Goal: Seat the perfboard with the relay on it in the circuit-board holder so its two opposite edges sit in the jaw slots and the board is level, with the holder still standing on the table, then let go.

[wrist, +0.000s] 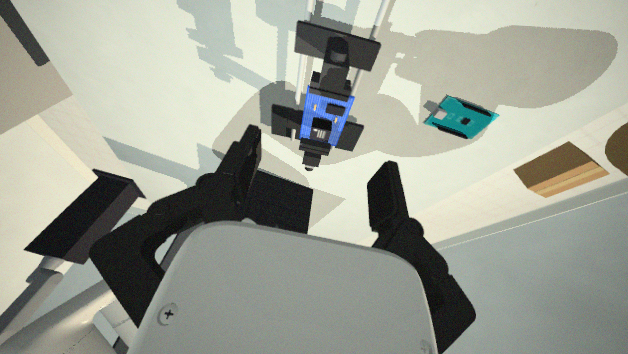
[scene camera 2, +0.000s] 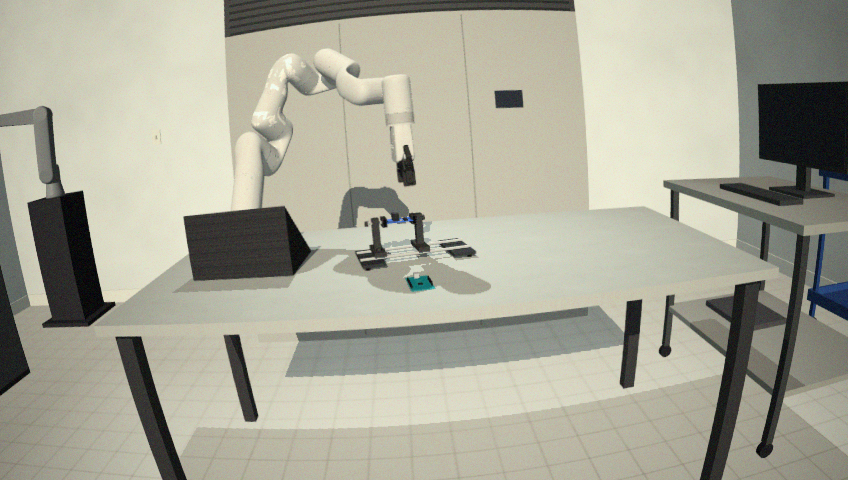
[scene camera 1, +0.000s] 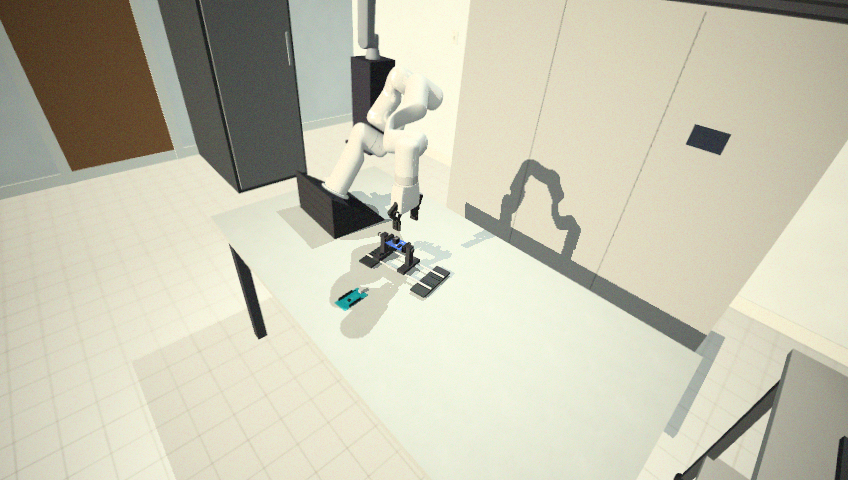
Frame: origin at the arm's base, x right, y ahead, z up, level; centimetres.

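Seen in the pictures: gripper, between the fingertips: [wrist: 320,157] [scene camera 2: 407,183] [scene camera 1: 405,224]; arm's base, origin of its link: [scene camera 2: 244,229] [scene camera 1: 334,192].
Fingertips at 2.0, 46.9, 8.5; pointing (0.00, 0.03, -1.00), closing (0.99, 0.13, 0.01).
Observation:
Pixels of each thing's middle, then the offset from my fingertips to it, as dx, dy, dz. Level surfaces: height alone.
- blue perfboard, middle of its body: [wrist: 323,124] [scene camera 2: 398,216] [scene camera 1: 397,241] +0.8, -3.0, -8.5
- black circuit-board holder, middle of its body: [wrist: 331,72] [scene camera 2: 412,235] [scene camera 1: 404,257] -0.1, +0.3, -14.1
- teal circuit board, middle of its body: [wrist: 461,121] [scene camera 2: 419,280] [scene camera 1: 351,297] +23.7, +0.5, -19.3
- table, height of its surface: dz -19.9
The blue perfboard [scene camera 1: 393,244] [scene camera 2: 405,220] [wrist: 345,118] carries a dark relay and other small parts. It spans the gap between the two jaws of the black circuit-board holder [scene camera 1: 409,256] [scene camera 2: 419,233] [wrist: 306,40] and looks about level in scene camera 2. Its two ends meet the jaws; how deep the edges sit in the slots is too small to tell. The holder stands upright on its feet on the table. My gripper [scene camera 1: 406,221] [scene camera 2: 407,182] [wrist: 320,157] is open and empty, above the board and apart from it.
A teal circuit board [scene camera 1: 351,299] [scene camera 2: 420,283] [wrist: 457,117] lies on the table [scene camera 1: 505,368] [scene camera 2: 565,255] beside the holder. A black wedge-shaped block [scene camera 1: 333,211] [scene camera 2: 238,243] stands at the arm's base. A side desk [scene camera 2: 773,205] with a monitor [scene camera 2: 803,124] stands at the right in scene camera 2.

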